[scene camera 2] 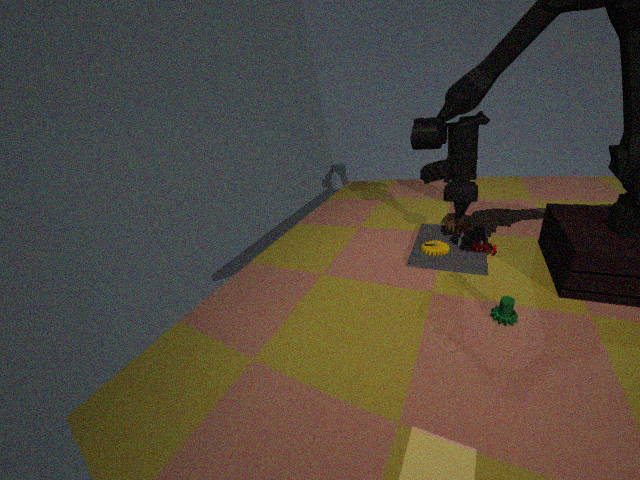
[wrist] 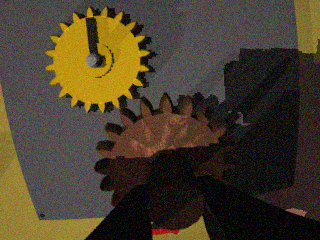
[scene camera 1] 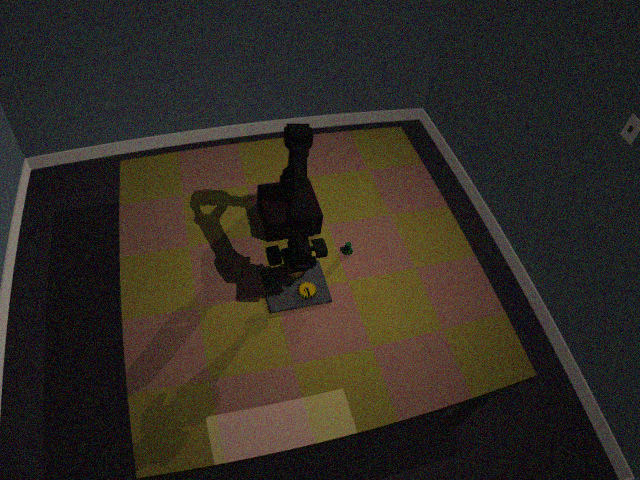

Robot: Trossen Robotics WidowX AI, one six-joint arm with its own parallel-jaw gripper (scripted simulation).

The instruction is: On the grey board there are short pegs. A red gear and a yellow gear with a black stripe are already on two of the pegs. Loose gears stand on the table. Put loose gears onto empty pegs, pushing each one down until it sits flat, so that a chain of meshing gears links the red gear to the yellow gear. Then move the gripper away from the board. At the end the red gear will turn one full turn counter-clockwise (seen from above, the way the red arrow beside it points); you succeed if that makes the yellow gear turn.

Scene:
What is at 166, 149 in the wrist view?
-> A brown gear.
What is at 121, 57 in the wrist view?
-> A yellow gear.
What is my gripper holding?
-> A brown gear.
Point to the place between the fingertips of my gripper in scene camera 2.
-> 459, 216

